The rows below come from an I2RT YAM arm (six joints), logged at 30 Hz.
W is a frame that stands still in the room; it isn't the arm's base.
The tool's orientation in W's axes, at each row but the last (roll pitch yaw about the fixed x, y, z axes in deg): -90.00 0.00 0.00; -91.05 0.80 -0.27; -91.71 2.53 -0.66; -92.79 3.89 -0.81; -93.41 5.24 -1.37; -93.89 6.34 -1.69; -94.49 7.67 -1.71
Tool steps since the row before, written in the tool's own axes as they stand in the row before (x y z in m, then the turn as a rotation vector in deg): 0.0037 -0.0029 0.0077 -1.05 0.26 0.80; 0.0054 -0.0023 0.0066 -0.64 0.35 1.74; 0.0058 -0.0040 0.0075 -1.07 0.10 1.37; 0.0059 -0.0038 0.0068 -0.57 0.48 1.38; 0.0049 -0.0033 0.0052 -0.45 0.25 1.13; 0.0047 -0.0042 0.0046 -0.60 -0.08 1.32; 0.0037 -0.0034 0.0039 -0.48 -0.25 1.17
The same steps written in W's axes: 0.0037 0.0077 0.0029 -1.05 0.80 -0.26; 0.0055 0.0066 0.0021 -0.64 1.74 -0.37; 0.0060 0.0075 0.0035 -1.06 1.38 -0.09; 0.0062 0.0069 0.0031 -0.59 1.36 -0.51; 0.0053 0.0053 0.0025 -0.45 1.12 -0.27; 0.0052 0.0047 0.0033 -0.56 1.34 0.06; 0.0042 0.0040 0.0026 -0.42 1.20 0.22
